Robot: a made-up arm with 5 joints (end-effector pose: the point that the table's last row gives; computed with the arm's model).
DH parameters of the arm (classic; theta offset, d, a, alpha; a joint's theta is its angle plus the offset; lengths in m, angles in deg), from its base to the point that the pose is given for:
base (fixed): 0 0.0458 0 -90
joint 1: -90 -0.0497 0.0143 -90
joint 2: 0 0.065 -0.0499 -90
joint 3: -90 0.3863 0.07 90
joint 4: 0 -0.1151 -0.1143 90
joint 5: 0 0.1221 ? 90
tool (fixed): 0 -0.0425 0 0
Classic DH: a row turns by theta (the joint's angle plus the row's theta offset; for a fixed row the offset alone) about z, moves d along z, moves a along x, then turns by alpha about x.
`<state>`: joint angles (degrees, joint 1 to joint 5).
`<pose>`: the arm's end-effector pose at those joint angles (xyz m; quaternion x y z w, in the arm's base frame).
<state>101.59 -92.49 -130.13 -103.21 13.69</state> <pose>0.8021 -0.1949 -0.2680 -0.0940 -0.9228 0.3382 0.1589</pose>
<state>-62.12 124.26 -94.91 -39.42 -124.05</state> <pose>0.0784 0.1676 -0.0603 0.9524 -0.0844 0.2679 0.1183</pose>
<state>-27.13 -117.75 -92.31 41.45 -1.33</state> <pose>0.1332 0.0573 0.0864 -0.5120 0.1060 -0.8397 0.1470</pose>
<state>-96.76 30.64 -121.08 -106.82 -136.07</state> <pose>0.0755 -0.3296 0.1062 0.8821 -0.2641 0.2350 0.3113</pose>
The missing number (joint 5, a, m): -0.3088
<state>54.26 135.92 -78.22 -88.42 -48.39</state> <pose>-0.4065 0.4462 -0.1380 -0.9110 0.3416 0.1426 0.1818</pose>
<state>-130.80 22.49 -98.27 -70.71 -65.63</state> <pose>0.1493 -0.5799 0.0417 0.1846 -0.5094 0.7014 0.4631</pose>
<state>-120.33 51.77 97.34 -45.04 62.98</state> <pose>0.6400 -0.1132 0.1024 0.0750 -0.9680 0.0097 0.2392</pose>
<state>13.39 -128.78 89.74 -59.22 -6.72</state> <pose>0.1958 0.1450 0.7513 0.5725 -0.0478 -0.8170 0.0509</pose>
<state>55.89 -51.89 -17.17 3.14 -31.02</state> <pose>0.0220 -0.2356 0.3338 -0.3782 0.3105 0.2349 0.8399</pose>
